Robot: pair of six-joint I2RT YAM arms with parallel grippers.
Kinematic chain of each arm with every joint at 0, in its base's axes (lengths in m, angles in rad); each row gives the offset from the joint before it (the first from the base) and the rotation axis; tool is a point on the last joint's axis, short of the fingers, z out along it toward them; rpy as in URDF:
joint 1: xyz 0 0 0.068 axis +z
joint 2: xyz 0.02 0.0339 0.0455 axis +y
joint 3: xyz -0.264 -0.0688 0 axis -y
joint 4: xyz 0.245 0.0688 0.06 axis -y
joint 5: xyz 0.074 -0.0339 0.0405 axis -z
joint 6: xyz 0.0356 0 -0.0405 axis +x
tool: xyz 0 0 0 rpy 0 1.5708 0
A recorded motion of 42 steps. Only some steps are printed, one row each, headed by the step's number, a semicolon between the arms.
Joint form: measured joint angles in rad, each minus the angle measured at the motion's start. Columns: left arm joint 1, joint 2, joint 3, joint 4, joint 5, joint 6; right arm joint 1, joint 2, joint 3, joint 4, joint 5, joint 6.
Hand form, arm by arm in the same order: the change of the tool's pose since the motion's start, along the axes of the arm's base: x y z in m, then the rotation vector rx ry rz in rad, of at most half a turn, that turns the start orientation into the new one. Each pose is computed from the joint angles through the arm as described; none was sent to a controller.
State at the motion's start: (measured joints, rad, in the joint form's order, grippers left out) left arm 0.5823 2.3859 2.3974 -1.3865 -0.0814 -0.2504; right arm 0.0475 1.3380 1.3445 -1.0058 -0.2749 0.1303
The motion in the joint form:
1: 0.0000 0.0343 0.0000 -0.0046 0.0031 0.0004; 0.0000 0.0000 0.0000 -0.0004 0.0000 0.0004
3: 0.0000 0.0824 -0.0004 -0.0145 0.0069 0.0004; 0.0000 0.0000 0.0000 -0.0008 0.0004 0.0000
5: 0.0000 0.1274 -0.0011 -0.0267 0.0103 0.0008; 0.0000 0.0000 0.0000 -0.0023 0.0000 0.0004
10: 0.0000 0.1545 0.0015 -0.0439 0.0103 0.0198; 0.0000 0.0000 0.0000 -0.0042 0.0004 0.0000
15: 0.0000 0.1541 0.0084 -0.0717 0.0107 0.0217; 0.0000 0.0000 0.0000 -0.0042 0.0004 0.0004
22: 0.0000 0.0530 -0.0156 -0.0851 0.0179 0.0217; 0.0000 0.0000 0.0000 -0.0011 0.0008 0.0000
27: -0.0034 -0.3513 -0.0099 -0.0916 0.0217 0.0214; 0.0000 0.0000 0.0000 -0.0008 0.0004 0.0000
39: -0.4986 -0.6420 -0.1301 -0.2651 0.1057 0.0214; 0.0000 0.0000 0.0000 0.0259 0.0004 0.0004
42: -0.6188 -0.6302 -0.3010 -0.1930 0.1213 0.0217; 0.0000 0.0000 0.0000 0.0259 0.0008 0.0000
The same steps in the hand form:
1: 0.0033 0.0021 -0.0159 -0.0239 0.0309 -0.0009; 0.0000 0.0000 0.0000 0.0002 0.0005 -0.0003
3: 0.0069 0.0042 -0.0384 -0.0592 0.0776 -0.0014; -0.0001 0.0000 -0.0001 -0.0004 0.0008 -0.0002
5: 0.0091 0.0055 -0.0597 -0.0939 0.1241 -0.0020; -0.0002 0.0000 -0.0001 0.0001 0.0024 -0.0003
10: 0.0093 0.0057 -0.0718 -0.1161 0.1611 -0.0207; -0.0004 0.0000 -0.0002 -0.0005 0.0042 -0.0002
15: 0.0072 0.0043 -0.0699 -0.1278 0.1781 -0.0225; -0.0004 0.0000 -0.0002 -0.0003 0.0043 -0.0005
22: -0.0027 -0.0025 -0.0294 -0.0981 0.1213 -0.0236; -0.0001 0.0000 -0.0001 -0.0007 0.0011 -0.0004
27: -0.0684 -0.0475 0.1418 0.1246 -0.2152 -0.0306; -0.0001 0.0000 -0.0001 -0.0004 0.0008 -0.0002
39: -0.1038 -0.2414 0.1990 -0.0084 -0.2665 -0.5493; 0.0023 0.0001 0.0015 0.0011 -0.0258 -0.0005
42: -0.0826 -0.2781 0.1579 -0.0722 -0.1637 -0.6698; 0.0023 0.0001 0.0015 0.0006 -0.0259 -0.0004

